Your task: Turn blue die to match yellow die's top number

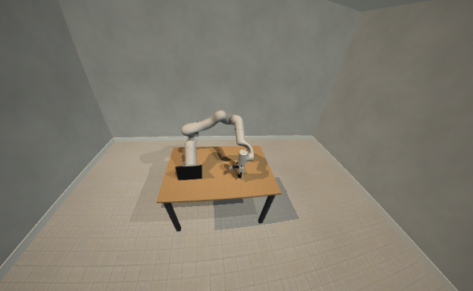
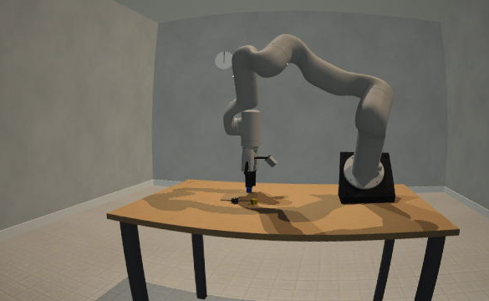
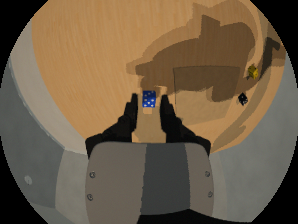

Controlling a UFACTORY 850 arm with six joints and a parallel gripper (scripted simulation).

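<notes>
Now: hand 1 cm short of the blue die and 4 cm above it. From my hand the other things lie so: yellow die 7 cm behind, 22 cm to the left, 4 cm below; black die 22 cm to the left, 4 cm below; tan mat 2 cm ahead, 12 cm to the left, 4 cm below.
</notes>
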